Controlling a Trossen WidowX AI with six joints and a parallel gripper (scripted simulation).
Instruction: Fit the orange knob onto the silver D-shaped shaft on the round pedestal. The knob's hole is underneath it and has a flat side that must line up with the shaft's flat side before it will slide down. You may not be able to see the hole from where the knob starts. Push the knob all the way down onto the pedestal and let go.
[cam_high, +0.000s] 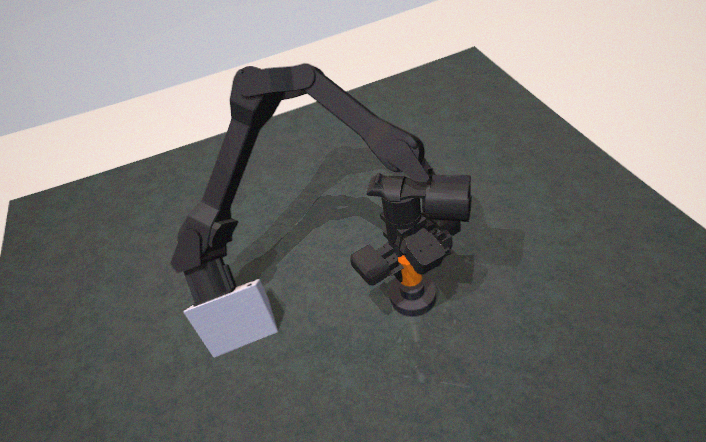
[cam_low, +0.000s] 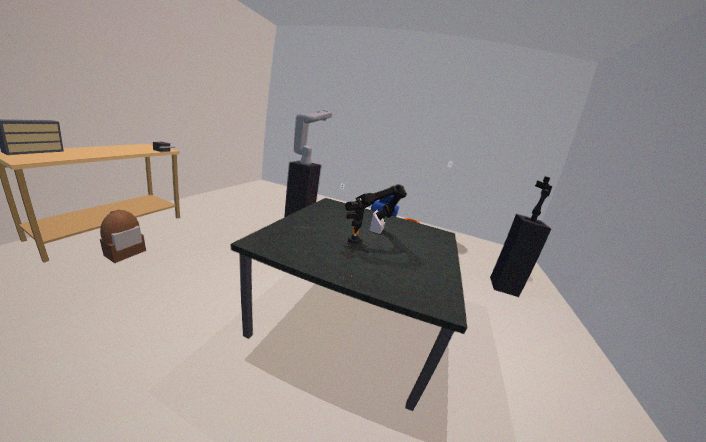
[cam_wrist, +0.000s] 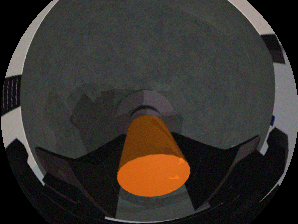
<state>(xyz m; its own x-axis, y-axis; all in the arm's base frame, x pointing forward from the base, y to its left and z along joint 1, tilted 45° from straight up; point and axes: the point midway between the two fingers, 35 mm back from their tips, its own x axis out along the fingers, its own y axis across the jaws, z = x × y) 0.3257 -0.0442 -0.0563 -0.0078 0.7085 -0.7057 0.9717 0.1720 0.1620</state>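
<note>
The orange knob lies 30 mm above my gripper tip. The rest, counted from my gripper tip: dark round pedestal 40 mm below.
</note>
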